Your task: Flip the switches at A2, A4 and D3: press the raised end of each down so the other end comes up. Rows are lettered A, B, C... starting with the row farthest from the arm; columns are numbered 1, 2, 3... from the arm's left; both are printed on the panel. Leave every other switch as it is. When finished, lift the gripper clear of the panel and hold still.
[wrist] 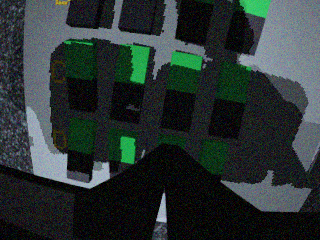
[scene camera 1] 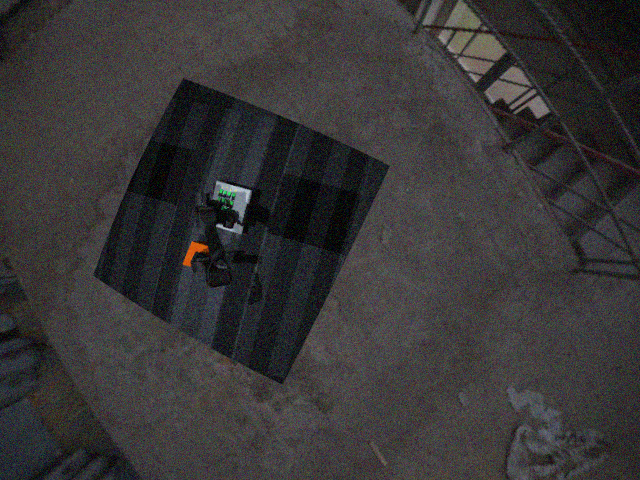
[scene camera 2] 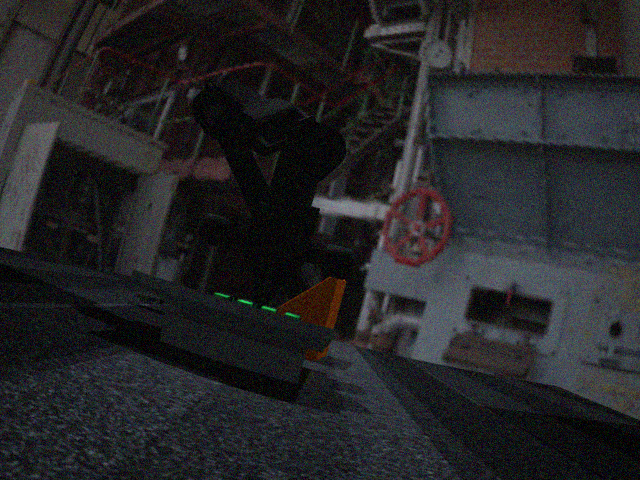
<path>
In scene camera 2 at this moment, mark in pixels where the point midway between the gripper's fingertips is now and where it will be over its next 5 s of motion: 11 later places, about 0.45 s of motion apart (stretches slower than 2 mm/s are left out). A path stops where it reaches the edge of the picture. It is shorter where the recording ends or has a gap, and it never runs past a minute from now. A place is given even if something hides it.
My gripper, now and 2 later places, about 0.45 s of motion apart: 257,315; 261,298; 276,255
</path>
